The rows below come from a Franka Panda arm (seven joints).
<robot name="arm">
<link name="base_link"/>
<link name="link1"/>
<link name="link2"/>
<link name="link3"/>
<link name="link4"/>
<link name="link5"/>
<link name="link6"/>
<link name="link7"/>
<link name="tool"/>
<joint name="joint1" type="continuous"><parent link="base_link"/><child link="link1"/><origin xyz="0.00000 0.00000 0.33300"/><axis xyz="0 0 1"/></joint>
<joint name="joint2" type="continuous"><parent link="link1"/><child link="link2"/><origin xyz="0.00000 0.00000 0.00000"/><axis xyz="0 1 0"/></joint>
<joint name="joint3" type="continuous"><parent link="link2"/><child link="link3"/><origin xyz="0.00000 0.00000 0.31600"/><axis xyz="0 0 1"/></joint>
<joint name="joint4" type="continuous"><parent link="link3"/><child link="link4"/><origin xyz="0.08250 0.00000 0.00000"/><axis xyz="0 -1 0"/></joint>
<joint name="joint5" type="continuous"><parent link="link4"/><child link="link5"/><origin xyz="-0.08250 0.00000 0.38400"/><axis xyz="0 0 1"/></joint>
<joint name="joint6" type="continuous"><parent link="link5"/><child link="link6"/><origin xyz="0.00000 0.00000 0.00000"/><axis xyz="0 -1 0"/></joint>
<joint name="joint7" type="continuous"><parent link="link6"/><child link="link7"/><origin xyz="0.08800 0.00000 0.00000"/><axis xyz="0 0 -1"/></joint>
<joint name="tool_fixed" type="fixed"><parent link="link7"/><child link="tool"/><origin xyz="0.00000 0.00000 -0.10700" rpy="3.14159 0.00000 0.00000"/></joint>
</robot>
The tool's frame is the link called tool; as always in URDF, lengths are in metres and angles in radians. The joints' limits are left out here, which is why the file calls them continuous.
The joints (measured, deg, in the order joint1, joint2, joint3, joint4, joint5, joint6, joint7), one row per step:
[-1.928, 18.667, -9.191, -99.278, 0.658, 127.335, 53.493]
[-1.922, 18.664, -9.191, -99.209, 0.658, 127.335, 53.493]
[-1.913, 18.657, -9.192, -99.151, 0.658, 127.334, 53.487]
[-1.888, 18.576, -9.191, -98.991, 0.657, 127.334, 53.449]
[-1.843, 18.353, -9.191, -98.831, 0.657, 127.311, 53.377]
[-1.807, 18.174, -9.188, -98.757, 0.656, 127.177, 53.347]
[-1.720, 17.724, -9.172, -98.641, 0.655, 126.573, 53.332]
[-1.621, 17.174, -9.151, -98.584, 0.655, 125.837, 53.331]
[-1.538, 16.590, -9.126, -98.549, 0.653, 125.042, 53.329]
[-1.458, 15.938, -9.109, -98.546, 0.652, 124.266, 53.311]
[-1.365, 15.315, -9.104, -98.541, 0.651, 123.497, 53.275]
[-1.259, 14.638, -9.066, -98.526, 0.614, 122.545, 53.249]
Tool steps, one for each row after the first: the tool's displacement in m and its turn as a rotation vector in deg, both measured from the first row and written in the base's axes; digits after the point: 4 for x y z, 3 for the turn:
[0.0002, 0.0001, 0.0006, -0.013, -0.071, 0.010]
[0.0005, 0.0001, 0.0012, -0.025, -0.133, 0.026]
[0.0009, 0.0004, 0.0035, -0.064, -0.368, 0.098]
[0.0012, 0.0009, 0.0073, -0.108, -0.721, 0.221]
[0.0011, 0.0014, 0.0097, -0.107, -0.838, 0.288]
[0.0000, 0.0026, 0.0147, -0.026, -0.808, 0.387]
[-0.0016, 0.0042, 0.0201, 0.091, -0.692, 0.482]
[-0.0035, 0.0056, 0.0256, 0.221, -0.529, 0.564]
[-0.0058, 0.0068, 0.0316, 0.347, -0.421, 0.651]
[-0.0080, 0.0081, 0.0372, 0.466, -0.291, 0.759]
[-0.0105, 0.0099, 0.0432, 0.593, -0.039, 0.912]

